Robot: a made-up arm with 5 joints.
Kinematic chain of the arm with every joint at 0, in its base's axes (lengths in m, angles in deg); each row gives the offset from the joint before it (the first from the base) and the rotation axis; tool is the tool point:
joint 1: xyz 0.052 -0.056 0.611 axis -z
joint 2: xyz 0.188 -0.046 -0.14 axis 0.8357 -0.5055 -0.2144
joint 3: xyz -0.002 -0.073 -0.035 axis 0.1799 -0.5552 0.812
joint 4: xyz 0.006 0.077 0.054 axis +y
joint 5: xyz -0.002 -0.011 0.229 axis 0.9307 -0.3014 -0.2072
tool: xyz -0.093 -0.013 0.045
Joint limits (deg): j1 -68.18..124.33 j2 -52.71..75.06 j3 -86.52..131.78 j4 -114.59..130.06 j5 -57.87..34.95
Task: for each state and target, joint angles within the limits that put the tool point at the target. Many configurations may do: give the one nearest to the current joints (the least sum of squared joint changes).
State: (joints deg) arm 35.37 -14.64 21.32 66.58 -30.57
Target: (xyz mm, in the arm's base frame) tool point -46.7 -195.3 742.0
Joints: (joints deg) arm 47.27 17.24 52.15 38.57 -30.15
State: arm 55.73 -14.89 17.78 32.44 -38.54
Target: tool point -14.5 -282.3 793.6
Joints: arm 90.93 5.41 4.46 28.73 -47.97
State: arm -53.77 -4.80 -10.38 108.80 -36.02
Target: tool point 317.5 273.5 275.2
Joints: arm -62.61 -40.11 0.44 130.06 -51.67
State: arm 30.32 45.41 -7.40 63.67 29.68
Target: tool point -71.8 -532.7 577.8
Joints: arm 70.82 37.12 -34.05 68.81 7.66
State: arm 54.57 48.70 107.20 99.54 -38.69
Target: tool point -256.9 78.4 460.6
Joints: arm 98.60 28.04 131.78 50.95 -40.64
